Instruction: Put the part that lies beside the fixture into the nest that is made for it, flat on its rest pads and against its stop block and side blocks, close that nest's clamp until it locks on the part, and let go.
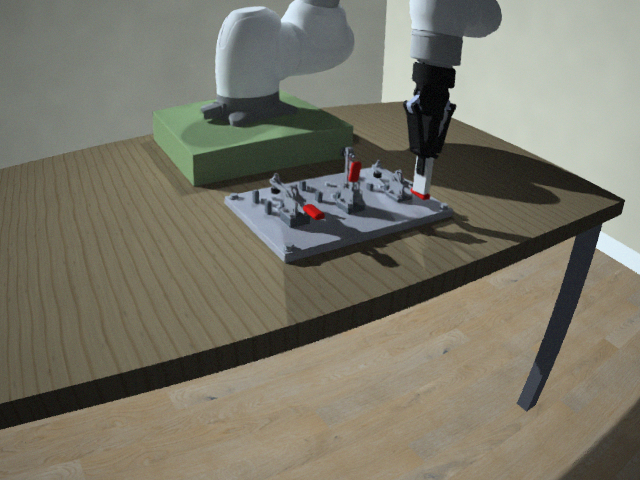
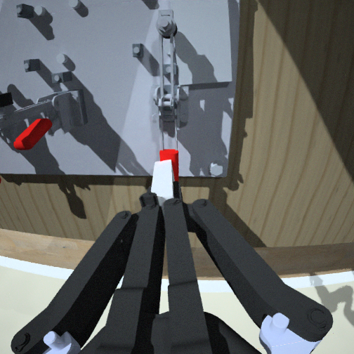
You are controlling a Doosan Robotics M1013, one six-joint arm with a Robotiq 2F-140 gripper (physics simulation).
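Where they show: gripper, between the fingertips: point(image 1: 420, 191); arm's base, origin of its link: point(image 1: 247, 111).
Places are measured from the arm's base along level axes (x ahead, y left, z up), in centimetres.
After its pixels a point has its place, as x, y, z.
My gripper point(image 1: 421, 192) {53.8, 1.1, -2.9} point(image 2: 165, 172) is shut and empty, pointing down with its white fingertips at the red handle point(image 1: 419, 195) {54.0, 0.6, -3.4} point(image 2: 170, 156) of the right-hand clamp point(image 1: 398, 188) {48.5, 1.3, -4.3} point(image 2: 167, 95). The tips meet or overlap that handle; exact contact is hard to tell. This clamp's arm lies low over the fixture plate point(image 1: 341, 229) {51.1, -15.1, -6.6} point(image 2: 115, 30), with its spindle point(image 1: 377, 174) {41.6, 2.8, -4.3} point(image 2: 166, 25) at the far end. Whether it is locked does not show. The part cannot be made out clearly; something flat and grey may lie under the spindle.
The middle clamp point(image 1: 349, 198) {47.1, -9.8, -4.1} stands with its arm and red handle point(image 1: 354, 171) {47.3, -9.3, 0.9} point(image 2: 33, 134) raised. The left clamp point(image 1: 293, 209) {45.7, -20.6, -3.7} has its red handle point(image 1: 313, 211) {50.8, -20.8, -1.9} low towards the front. Small posts and blocks rise from the plate. The green robot base point(image 1: 268, 160) {20.6, -7.9, -5.6} stands behind on the wooden table point(image 1: 155, 279) {44.6, -45.4, -8.1}.
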